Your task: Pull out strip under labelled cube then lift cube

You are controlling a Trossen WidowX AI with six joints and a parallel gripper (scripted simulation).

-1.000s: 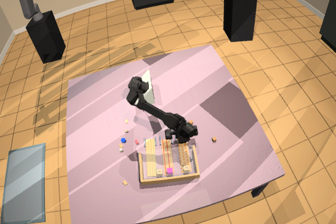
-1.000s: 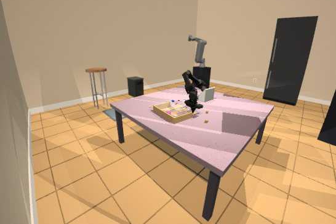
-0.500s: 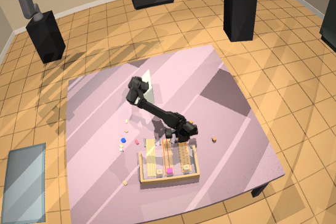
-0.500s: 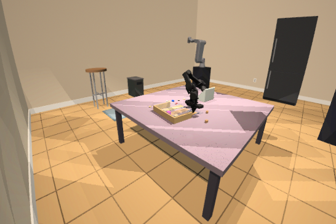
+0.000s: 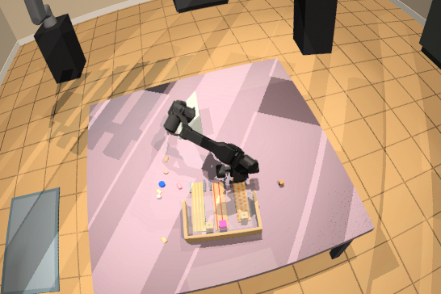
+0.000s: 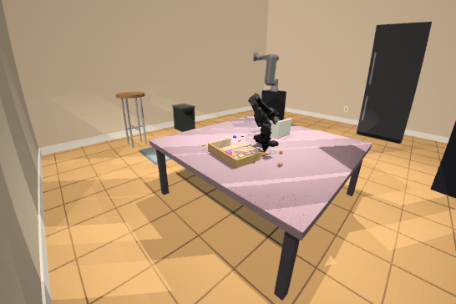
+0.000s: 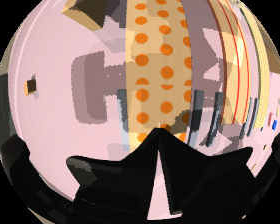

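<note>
The orange-dotted strip is 100 mm ahead of my gripper tip. The rest, counted from my gripper tip: blue disc (360 mm to the right, 30 mm behind).
</note>
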